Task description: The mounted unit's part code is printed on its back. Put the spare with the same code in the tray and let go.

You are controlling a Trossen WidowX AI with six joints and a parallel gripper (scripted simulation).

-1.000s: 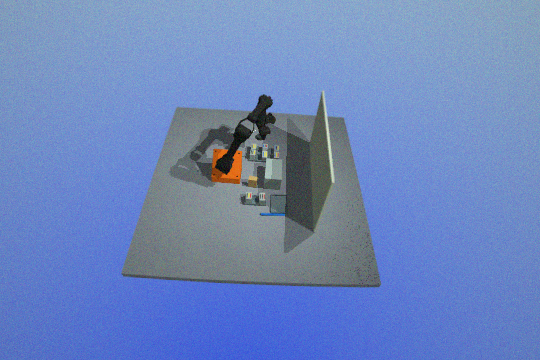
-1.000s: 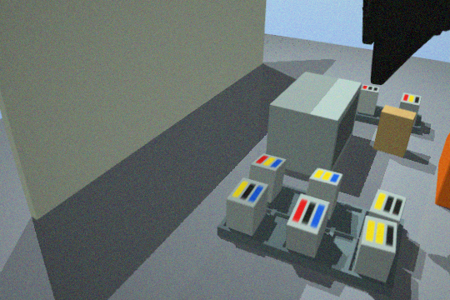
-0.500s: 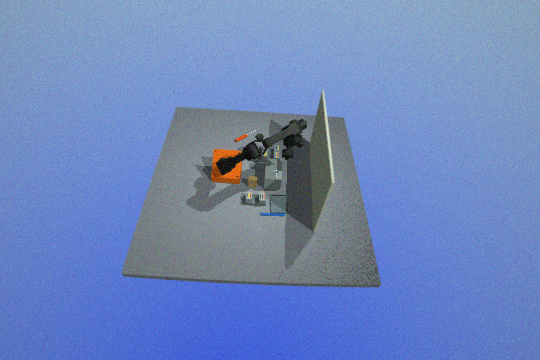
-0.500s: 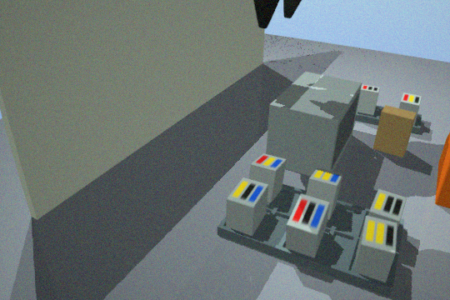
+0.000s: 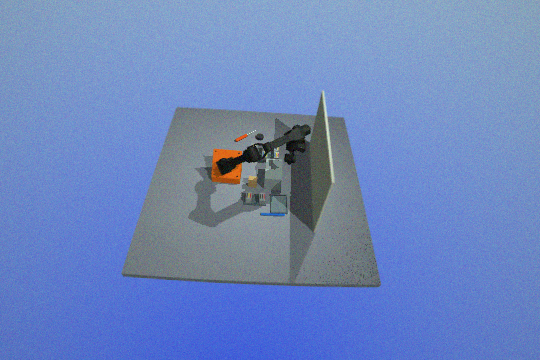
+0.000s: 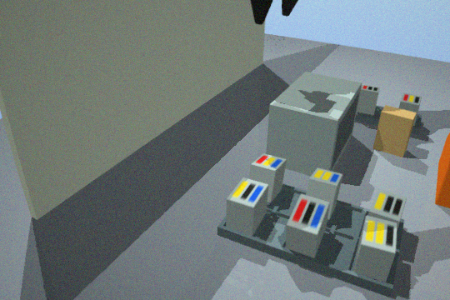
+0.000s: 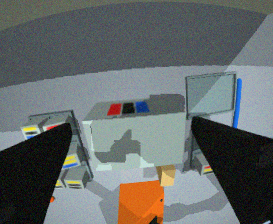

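Now: gripper tip 160 mm past the rack, 180 mm to the right of it and 190 mm above it. The rest, counted from my gripper tip: mounted unit 90 mm behind, 150 mm below; then tall pale wall 170 mm ahead, 10 mm to the left, 20 mm above; then brown box 200 mm behind, 70 mm to the right, 170 mm below.
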